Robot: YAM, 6 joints.
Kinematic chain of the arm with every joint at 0, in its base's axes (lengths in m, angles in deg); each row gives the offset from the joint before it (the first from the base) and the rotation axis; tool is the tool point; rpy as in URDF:
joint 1: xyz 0 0 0.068 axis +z
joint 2: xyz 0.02 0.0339 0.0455 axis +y
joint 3: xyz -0.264 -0.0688 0 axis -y
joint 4: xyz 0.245 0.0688 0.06 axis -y
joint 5: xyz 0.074 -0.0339 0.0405 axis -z
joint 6: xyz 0.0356 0 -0.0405 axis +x
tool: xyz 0 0 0 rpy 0 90 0
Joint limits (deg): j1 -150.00..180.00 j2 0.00..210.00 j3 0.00..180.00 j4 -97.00..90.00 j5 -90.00..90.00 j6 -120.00..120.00
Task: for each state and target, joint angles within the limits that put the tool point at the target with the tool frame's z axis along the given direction. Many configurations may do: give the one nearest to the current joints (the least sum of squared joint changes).
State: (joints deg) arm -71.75 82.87 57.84 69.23 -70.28 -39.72
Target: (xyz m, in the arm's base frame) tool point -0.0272 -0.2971 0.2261 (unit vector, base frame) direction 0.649 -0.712 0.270
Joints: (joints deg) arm -100.48 95.33 32.34 87.87 -50.11 -39.72
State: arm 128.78 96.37 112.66 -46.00 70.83 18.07
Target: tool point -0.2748 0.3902 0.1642 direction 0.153 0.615 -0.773
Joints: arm 127.27 128.57 100.50 -34.76 29.63 18.07
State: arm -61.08 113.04 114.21 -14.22 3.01 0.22
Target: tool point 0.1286 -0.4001 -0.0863 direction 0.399 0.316 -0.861
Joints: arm -74.46 161.04 100.84 -42.72 -27.97 0.22
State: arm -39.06 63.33 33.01 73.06 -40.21 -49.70
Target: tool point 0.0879 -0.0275 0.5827 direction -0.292 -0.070 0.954
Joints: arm -14.27 63.79 80.29 89.07 8.04 -49.70
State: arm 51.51 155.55 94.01 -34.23 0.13 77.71
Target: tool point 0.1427 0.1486 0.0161 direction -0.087 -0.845 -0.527
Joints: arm 50.79 131.19 49.84 -62.06 27.84 77.71
